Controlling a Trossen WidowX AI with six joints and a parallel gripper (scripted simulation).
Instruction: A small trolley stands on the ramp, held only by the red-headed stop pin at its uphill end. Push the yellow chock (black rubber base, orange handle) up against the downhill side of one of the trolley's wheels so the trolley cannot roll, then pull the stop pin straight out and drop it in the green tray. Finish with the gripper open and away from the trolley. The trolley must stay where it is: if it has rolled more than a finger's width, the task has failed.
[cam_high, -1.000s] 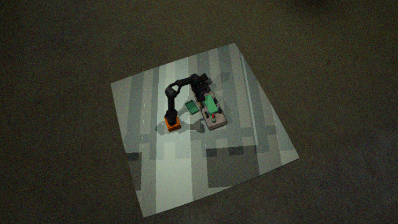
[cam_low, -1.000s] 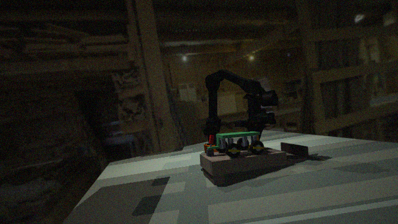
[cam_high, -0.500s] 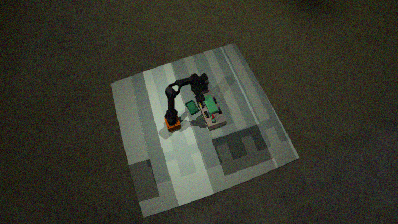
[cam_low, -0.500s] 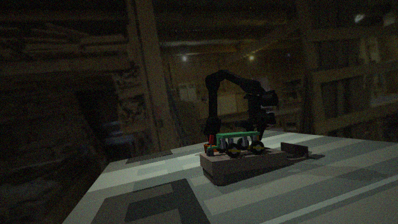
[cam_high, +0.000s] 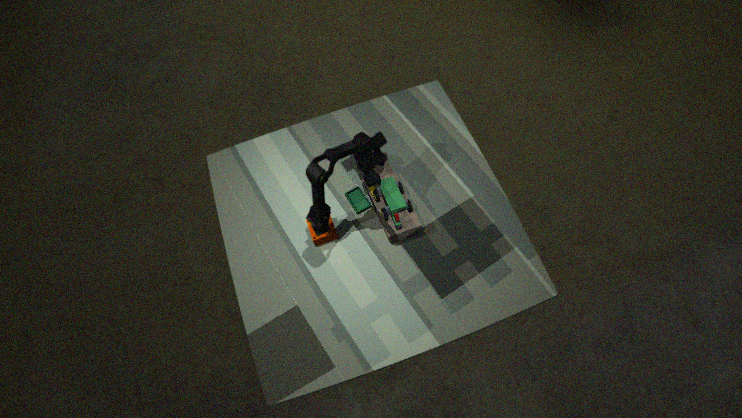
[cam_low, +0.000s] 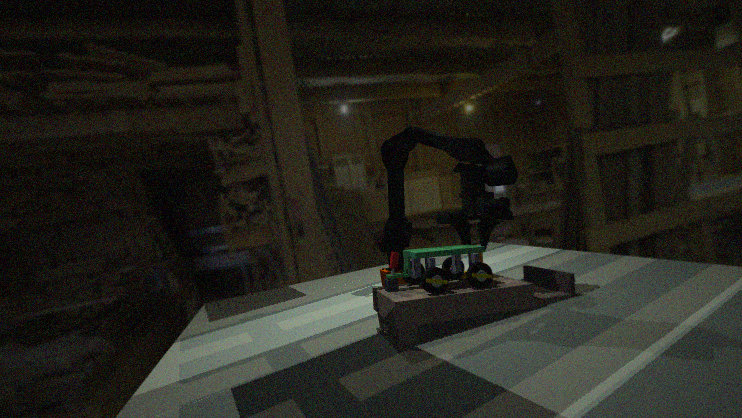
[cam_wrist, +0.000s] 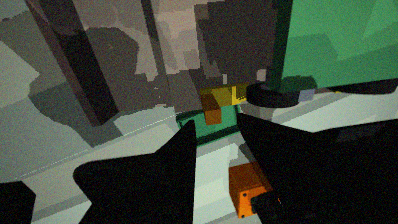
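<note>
Now: the yellow chock 20 mm to the right of my gripper tip and 40 mm below it. From my gripper tip the other things lie so: green tray (70 mm behind, 10 mm to the right, 130 mm below); ramp (40 mm ahead, 130 mm to the right, 80 mm below); trolley (40 mm ahead, 130 mm to the right, 10 mm below).
</note>
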